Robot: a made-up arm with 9 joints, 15 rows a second.
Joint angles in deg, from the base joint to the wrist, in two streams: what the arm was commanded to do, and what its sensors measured. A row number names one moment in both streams.
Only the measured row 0 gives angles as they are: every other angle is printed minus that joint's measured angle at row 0.
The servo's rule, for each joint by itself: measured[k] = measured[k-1] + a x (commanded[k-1-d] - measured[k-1]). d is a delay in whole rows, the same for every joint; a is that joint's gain. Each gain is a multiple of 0.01, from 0.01 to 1. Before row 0 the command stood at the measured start. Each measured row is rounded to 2 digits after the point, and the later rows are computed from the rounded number. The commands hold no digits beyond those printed.
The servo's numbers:
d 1
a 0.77 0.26 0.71 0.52 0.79 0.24 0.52 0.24 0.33
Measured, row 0: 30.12, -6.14, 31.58, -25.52, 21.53, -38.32, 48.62, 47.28, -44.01
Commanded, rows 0 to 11: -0.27, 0.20, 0.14, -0.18, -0.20, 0.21, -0.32, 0.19, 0.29; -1.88, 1.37, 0.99, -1.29, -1.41, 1.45, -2.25, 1.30, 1.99; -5.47, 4.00, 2.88, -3.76, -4.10, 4.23, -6.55, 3.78, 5.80; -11.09, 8.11, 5.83, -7.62, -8.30, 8.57, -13.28, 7.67, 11.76; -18.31, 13.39, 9.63, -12.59, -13.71, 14.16, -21.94, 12.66, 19.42; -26.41, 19.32, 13.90, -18.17, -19.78, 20.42, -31.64, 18.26, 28.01; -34.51, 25.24, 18.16, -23.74, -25.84, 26.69, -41.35, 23.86, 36.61; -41.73, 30.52, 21.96, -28.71, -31.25, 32.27, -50.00, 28.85, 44.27; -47.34, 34.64, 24.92, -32.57, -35.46, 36.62, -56.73, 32.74, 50.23; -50.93, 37.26, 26.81, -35.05, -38.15, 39.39, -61.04, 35.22, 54.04; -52.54, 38.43, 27.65, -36.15, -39.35, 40.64, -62.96, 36.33, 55.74; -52.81, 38.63, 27.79, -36.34, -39.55, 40.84, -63.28, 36.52, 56.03
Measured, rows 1 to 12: 0.00, 0.00, 0.00, 0.00, 0.00, 0.00, 0.00, 0.00, 0.00; -0.21, 0.05, 0.10, -0.09, -0.16, 0.05, -0.17, 0.05, 0.10; -1.50, 0.39, 0.73, -0.71, -1.15, 0.39, -1.25, 0.35, 0.72; -4.56, 1.33, 2.26, -2.30, -3.48, 1.31, -4.01, 1.17, 2.40; -9.59, 3.09, 4.79, -5.07, -7.29, 3.05, -8.83, 2.73, 5.49; -16.30, 5.77, 8.23, -8.98, -12.36, 5.72, -15.65, 5.11, 10.09; -24.08, 9.29, 12.26, -13.76, -18.22, 9.25, -23.96, 8.27, 16.00; -32.11, 13.44, 16.45, -18.95, -24.24, 13.44, -33.00, 12.01, 22.80; -39.52, 17.88, 20.36, -24.03, -29.78, 17.96, -41.84, 16.05, 29.89; -45.54, 22.24, 23.60, -28.47, -34.27, 22.44, -49.58, 20.06, 36.60; -49.69, 26.15, 25.88, -31.89, -37.34, 26.51, -55.54, 23.70, 42.36; -51.88, 29.34, 27.14, -34.11, -38.93, 29.90, -59.40, 26.73, 46.78
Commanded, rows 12 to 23: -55.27, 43.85, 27.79, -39.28, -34.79, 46.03, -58.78, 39.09, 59.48; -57.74, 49.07, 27.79, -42.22, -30.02, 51.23, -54.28, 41.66, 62.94; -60.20, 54.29, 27.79, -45.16, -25.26, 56.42, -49.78, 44.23, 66.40; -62.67, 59.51, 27.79, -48.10, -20.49, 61.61, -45.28, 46.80, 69.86; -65.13, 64.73, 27.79, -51.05, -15.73, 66.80, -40.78, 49.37, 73.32; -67.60, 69.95, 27.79, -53.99, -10.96, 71.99, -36.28, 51.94, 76.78; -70.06, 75.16, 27.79, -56.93, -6.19, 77.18, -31.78, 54.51, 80.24; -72.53, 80.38, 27.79, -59.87, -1.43, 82.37, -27.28, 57.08, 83.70; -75.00, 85.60, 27.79, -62.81, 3.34, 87.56, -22.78, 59.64, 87.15; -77.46, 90.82, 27.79, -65.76, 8.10, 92.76, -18.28, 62.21, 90.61; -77.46, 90.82, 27.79, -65.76, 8.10, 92.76, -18.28, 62.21, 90.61; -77.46, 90.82, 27.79, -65.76, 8.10, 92.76, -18.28, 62.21, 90.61
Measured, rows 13 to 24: -52.60, 31.76, 27.60, -35.27, -39.42, 32.53, -61.42, 29.08, 49.83; -54.66, 34.90, 27.73, -37.36, -35.76, 35.77, -60.05, 31.48, 53.01; -57.03, 38.58, 27.77, -39.89, -31.23, 39.48, -57.05, 33.92, 56.29; -59.47, 42.66, 27.78, -42.63, -26.51, 43.55, -53.27, 36.39, 59.63; -61.93, 47.04, 27.79, -45.47, -21.75, 47.88, -49.12, 38.89, 63.01; -64.39, 51.64, 27.79, -48.37, -16.99, 52.42, -44.78, 41.41, 66.41; -66.86, 56.40, 27.79, -51.29, -12.23, 57.12, -40.36, 43.94, 69.83; -69.32, 61.28, 27.79, -54.22, -7.46, 61.93, -35.90, 46.48, 73.27; -71.79, 66.25, 27.79, -57.16, -2.70, 66.84, -31.42, 49.02, 76.71; -74.26, 71.28, 27.79, -60.10, 2.07, 71.81, -26.93, 51.57, 80.16; -76.72, 76.36, 27.79, -63.04, 6.83, 76.84, -22.43, 54.12, 83.61; -77.29, 80.12, 27.79, -64.45, 7.83, 80.66, -20.27, 56.06, 85.92
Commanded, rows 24 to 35: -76.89, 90.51, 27.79, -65.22, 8.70, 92.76, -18.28, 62.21, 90.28; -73.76, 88.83, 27.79, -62.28, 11.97, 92.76, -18.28, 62.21, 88.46; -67.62, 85.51, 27.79, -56.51, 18.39, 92.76, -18.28, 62.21, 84.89; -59.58, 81.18, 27.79, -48.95, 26.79, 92.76, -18.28, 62.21, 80.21; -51.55, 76.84, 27.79, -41.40, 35.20, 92.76, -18.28, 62.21, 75.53; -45.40, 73.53, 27.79, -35.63, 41.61, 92.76, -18.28, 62.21, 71.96; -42.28, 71.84, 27.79, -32.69, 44.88, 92.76, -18.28, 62.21, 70.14; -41.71, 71.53, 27.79, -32.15, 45.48, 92.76, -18.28, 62.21, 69.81; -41.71, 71.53, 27.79, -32.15, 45.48, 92.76, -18.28, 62.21, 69.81; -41.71, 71.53, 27.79, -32.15, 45.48, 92.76, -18.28, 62.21, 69.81; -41.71, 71.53, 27.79, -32.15, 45.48, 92.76, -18.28, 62.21, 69.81; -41.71, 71.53, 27.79, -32.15, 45.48, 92.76, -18.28, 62.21, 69.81
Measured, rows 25 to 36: -77.42, 82.90, 27.79, -65.13, 8.04, 83.56, -19.24, 57.54, 87.47; -77.01, 84.88, 27.79, -65.18, 8.56, 85.77, -18.74, 58.66, 88.40; -74.51, 85.91, 27.79, -63.67, 11.25, 87.45, -18.50, 59.51, 88.42; -69.20, 85.81, 27.79, -59.95, 16.89, 88.72, -18.39, 60.16, 87.26; -61.79, 84.61, 27.79, -54.23, 24.71, 89.69, -18.33, 60.65, 84.93; -53.91, 82.59, 27.79, -47.56, 33.00, 90.43, -18.30, 61.02, 81.83; -47.36, 80.23, 27.79, -41.36, 39.80, 90.99, -18.29, 61.31, 78.57; -43.45, 78.05, 27.79, -36.85, 43.81, 91.41, -18.28, 61.53, 75.79; -42.11, 76.35, 27.79, -34.41, 45.13, 91.73, -18.28, 61.69, 73.82; -41.80, 75.10, 27.79, -33.23, 45.41, 91.98, -18.28, 61.81, 72.50; -41.73, 74.17, 27.79, -32.67, 45.47, 92.17, -18.28, 61.91, 71.61; -41.71, 73.48, 27.79, -32.40, 45.48, 92.31, -18.28, 61.98, 71.02
